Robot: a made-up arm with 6 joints.
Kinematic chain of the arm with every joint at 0, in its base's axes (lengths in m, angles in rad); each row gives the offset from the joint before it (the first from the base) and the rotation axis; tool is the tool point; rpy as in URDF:
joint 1: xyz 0 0 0.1 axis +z
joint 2: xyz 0 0 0 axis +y
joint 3: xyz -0.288 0 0.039 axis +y
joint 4: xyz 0.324 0 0.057 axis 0.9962 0 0.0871
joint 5: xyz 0 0 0 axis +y
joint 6: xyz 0.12 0 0.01 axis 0.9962 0 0.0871
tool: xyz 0 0 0 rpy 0 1.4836 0
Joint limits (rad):
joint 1: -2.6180..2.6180
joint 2: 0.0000..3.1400
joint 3: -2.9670..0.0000
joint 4: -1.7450..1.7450
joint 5: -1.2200..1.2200
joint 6: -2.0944..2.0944
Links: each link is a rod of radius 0.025 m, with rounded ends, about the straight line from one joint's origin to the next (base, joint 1, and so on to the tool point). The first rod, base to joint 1, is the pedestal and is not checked.
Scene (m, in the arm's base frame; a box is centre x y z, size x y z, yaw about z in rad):
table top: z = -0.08
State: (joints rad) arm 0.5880 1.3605 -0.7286 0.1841 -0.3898 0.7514
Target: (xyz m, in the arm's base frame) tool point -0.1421 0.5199 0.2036
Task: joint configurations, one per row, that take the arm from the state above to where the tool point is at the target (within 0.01 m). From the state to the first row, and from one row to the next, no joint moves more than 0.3 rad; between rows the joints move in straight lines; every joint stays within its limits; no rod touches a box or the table.
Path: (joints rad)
1: 0.8391 1.4635 -0.8330 0.1612 -0.3933 0.7514
2: 1.0903 1.5664 -0.9374 0.1383 -0.3969 0.7514
3: 1.3414 1.6694 -1.0418 0.1153 -0.4004 0.7514
4: 1.5926 1.7723 -1.1461 0.0924 -0.4039 0.7514
5: 1.8437 1.8753 -1.2505 0.0695 -0.4075 0.7514

